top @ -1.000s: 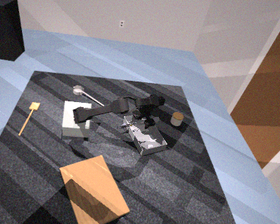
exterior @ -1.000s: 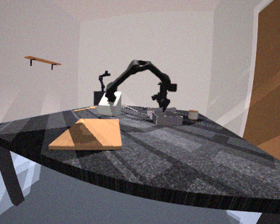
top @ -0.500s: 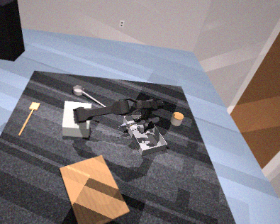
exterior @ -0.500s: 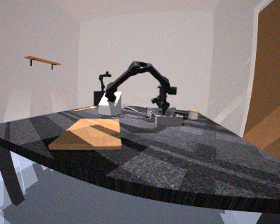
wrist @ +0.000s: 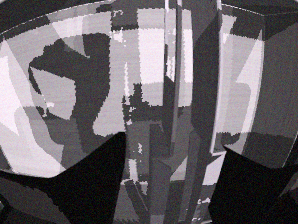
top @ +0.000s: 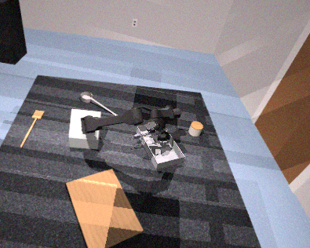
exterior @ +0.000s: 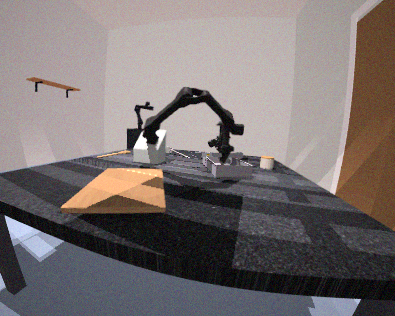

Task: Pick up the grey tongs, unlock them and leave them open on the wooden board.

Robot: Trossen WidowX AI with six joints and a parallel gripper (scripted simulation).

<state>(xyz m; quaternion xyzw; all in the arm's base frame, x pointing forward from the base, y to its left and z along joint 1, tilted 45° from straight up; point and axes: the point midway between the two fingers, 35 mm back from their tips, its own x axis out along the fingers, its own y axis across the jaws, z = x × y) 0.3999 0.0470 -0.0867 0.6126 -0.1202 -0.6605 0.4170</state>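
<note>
My gripper tip is 20 mm short of the roasting tin and 50 mm to the left of it. Also, from my gripper tip: small cup: 260 mm ahead, 140 mm to the left; wooden board: 240 mm behind, 480 mm to the right, 20 mm below.
</note>
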